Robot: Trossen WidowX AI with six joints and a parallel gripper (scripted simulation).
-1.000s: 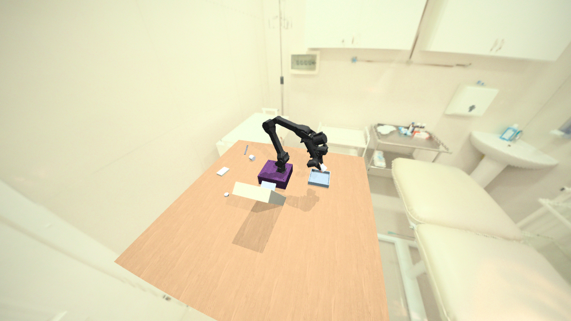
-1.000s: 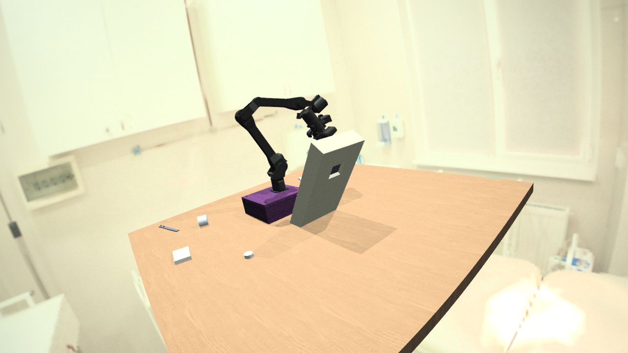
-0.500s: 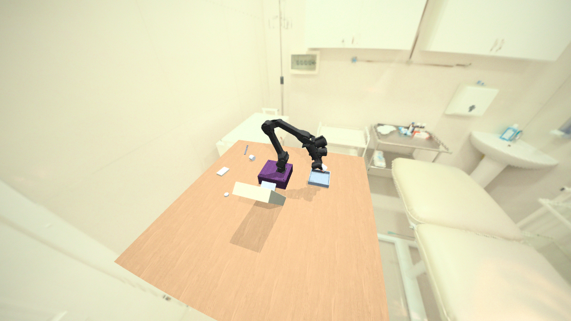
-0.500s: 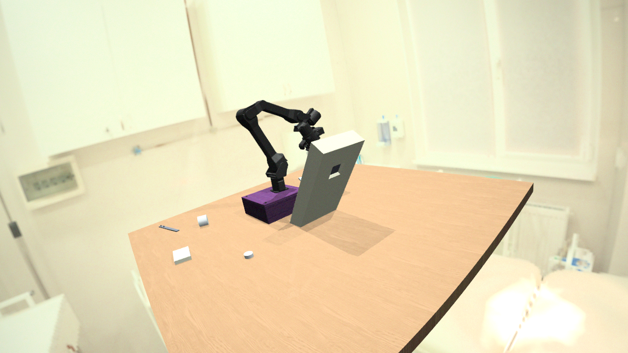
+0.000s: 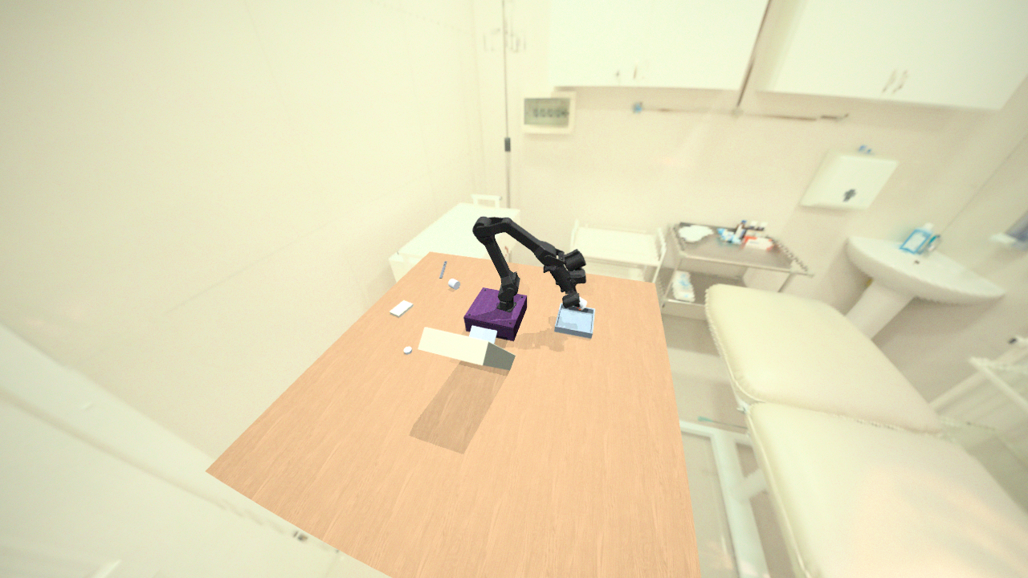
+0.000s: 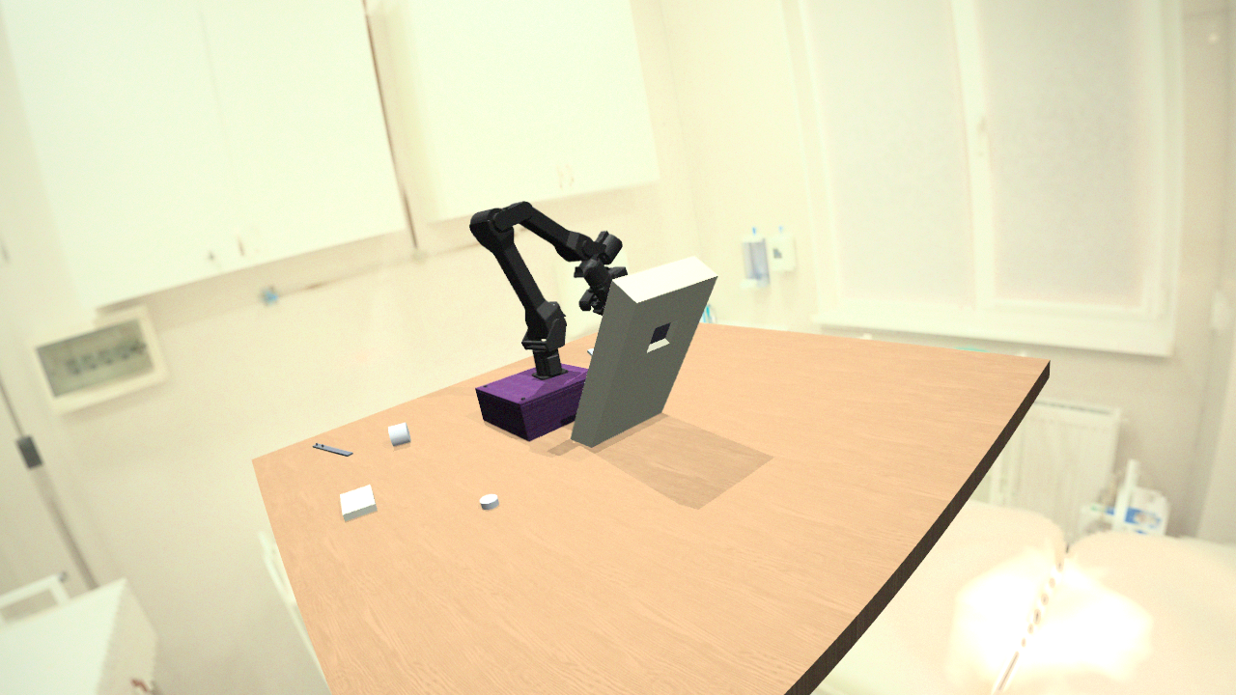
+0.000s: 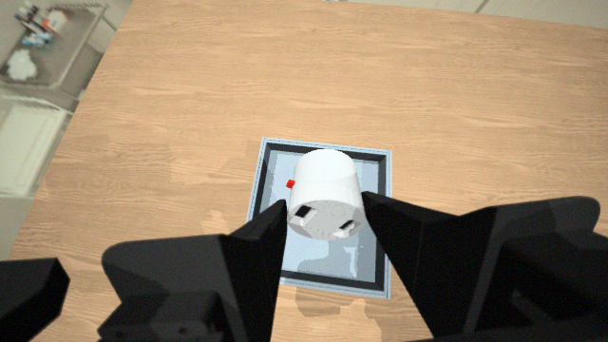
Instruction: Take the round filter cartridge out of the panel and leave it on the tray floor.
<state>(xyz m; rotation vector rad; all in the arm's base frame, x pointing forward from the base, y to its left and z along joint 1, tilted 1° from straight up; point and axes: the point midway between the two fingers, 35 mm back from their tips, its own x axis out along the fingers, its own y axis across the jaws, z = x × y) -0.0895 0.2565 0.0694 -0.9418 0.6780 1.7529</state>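
The blue tray is 100 mm below my gripper tip. Round my gripper tip: grey flap: 350 mm ahead, 240 mm to the right, 20 mm above; then grey service panel: 410 mm ahead, 230 mm to the right, 40 mm above; then white round filter cartridge: right at my gripper tip.
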